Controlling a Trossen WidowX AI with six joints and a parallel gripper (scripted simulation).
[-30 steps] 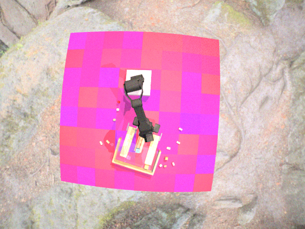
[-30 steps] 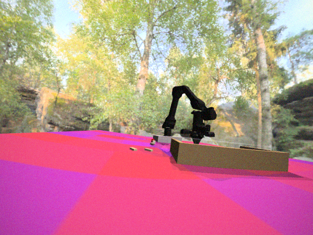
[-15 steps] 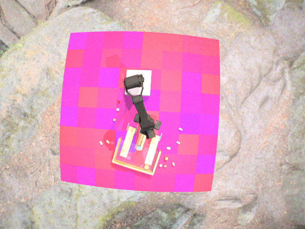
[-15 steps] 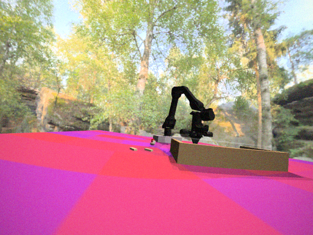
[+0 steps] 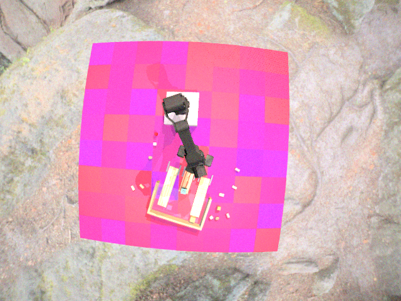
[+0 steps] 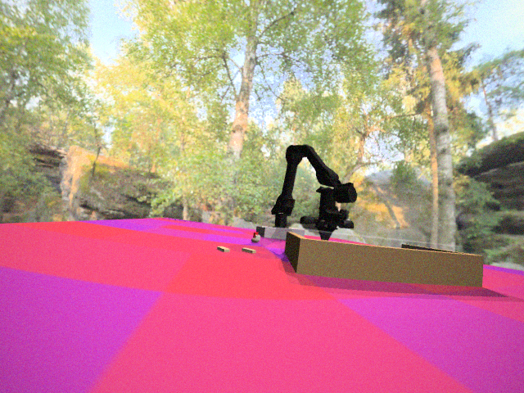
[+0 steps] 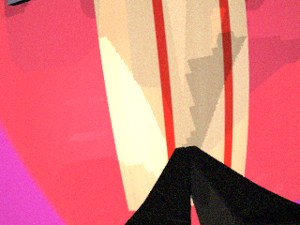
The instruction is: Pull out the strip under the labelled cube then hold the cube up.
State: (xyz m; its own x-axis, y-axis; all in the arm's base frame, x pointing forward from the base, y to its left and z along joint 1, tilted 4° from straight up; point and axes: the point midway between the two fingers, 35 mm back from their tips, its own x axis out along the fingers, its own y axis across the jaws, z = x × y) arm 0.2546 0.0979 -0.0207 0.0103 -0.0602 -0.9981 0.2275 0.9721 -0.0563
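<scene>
My gripper tip is 200 mm short of the cube, 50 mm to the left of it and 20 mm below it.
</scene>
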